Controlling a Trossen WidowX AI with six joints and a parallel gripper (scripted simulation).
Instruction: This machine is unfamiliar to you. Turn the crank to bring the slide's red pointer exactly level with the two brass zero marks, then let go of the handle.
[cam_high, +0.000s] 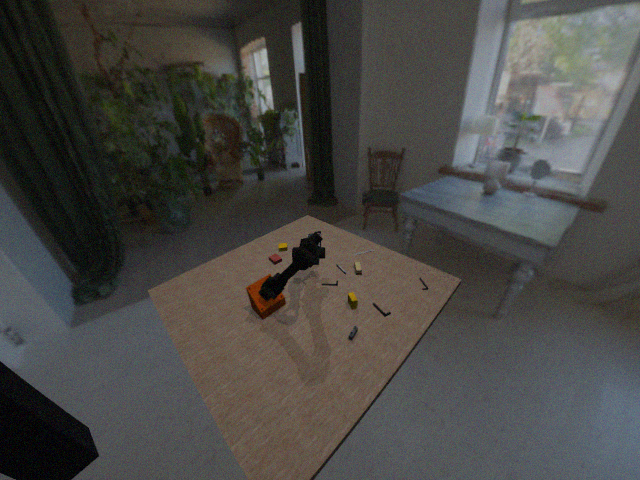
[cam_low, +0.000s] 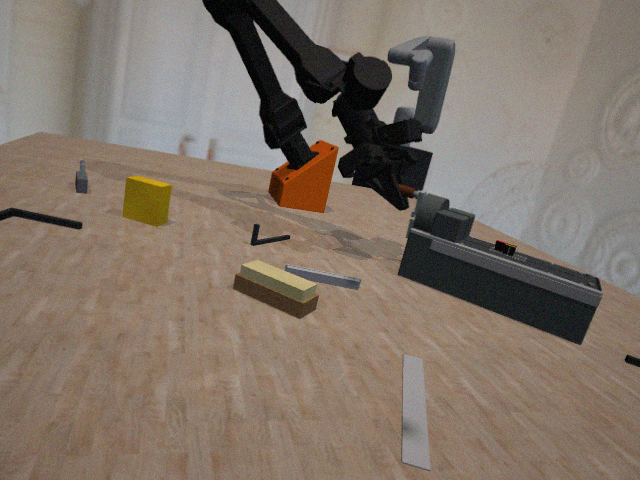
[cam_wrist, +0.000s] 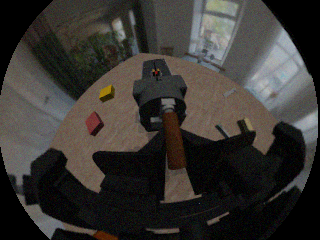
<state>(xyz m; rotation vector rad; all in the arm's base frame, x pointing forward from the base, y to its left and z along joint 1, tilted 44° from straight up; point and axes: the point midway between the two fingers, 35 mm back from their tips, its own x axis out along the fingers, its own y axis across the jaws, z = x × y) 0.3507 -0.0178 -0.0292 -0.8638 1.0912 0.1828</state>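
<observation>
Now: gripper tip 10 mm past the brown crank handle, 10 mm to the left of it and 30 mm below it. From my gripper tip the other things lie so: red pointer: 120 mm ahead, 90 mm to the left, 10 mm below; then red block: 70 mm behind, 250 mm to the left, 80 mm below; then grey bar: 80 mm ahead, 160 mm to the right, 90 mm below.
</observation>
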